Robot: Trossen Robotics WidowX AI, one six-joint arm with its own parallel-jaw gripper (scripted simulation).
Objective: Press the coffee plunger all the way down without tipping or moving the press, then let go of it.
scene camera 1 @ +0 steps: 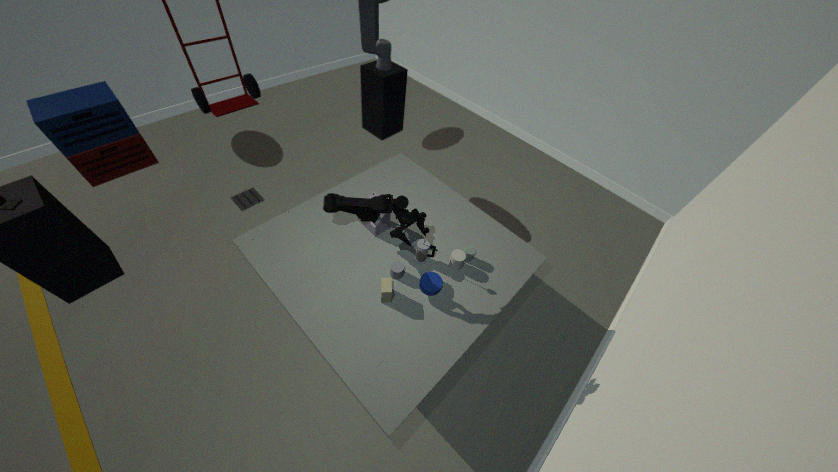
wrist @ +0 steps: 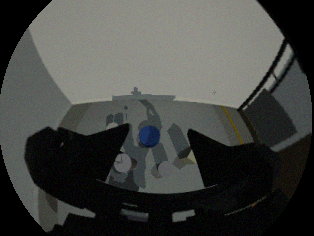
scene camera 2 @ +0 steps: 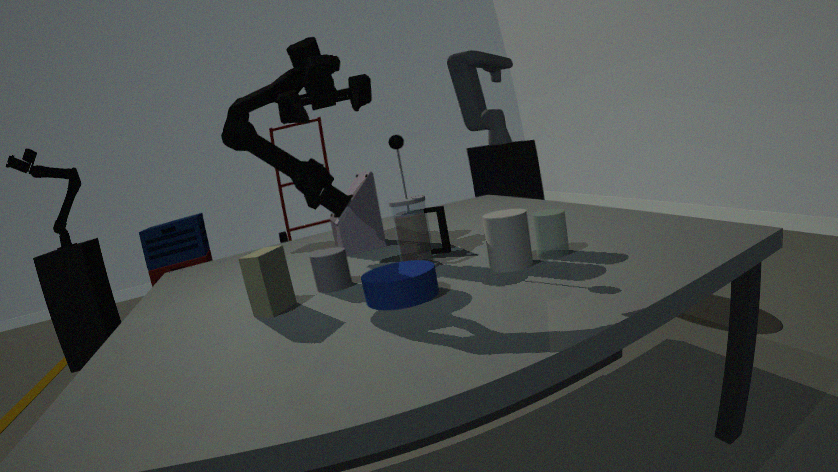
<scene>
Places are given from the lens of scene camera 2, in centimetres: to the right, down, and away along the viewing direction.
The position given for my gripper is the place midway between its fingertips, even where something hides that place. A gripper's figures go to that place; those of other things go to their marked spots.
my gripper [scene camera 2: 332, 114]: -15, -22, 82
coffee press [scene camera 2: 409, 214]: -2, -4, 91
</scene>
